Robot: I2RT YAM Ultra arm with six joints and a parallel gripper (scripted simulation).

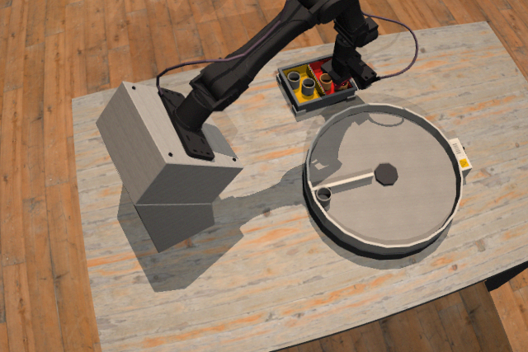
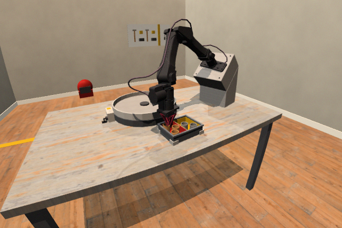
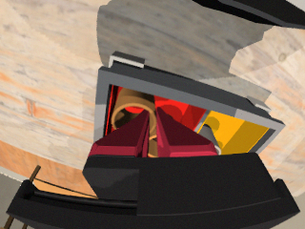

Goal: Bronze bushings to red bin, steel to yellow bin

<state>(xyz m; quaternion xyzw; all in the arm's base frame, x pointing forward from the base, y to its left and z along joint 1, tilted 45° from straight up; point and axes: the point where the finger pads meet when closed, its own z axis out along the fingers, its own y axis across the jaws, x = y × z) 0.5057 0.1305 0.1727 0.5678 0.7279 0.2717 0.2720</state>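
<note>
Right now my hand is 40 mm to the right of the red bin and 30 mm above it. From my hand the other things lie so: turntable 310 mm to the right, 10 mm behind, 10 mm above; then two-part bin tray 50 mm behind, 40 mm to the left, 20 mm below; then yellow bin 90 mm behind, 40 mm to the left, 30 mm below.
</note>
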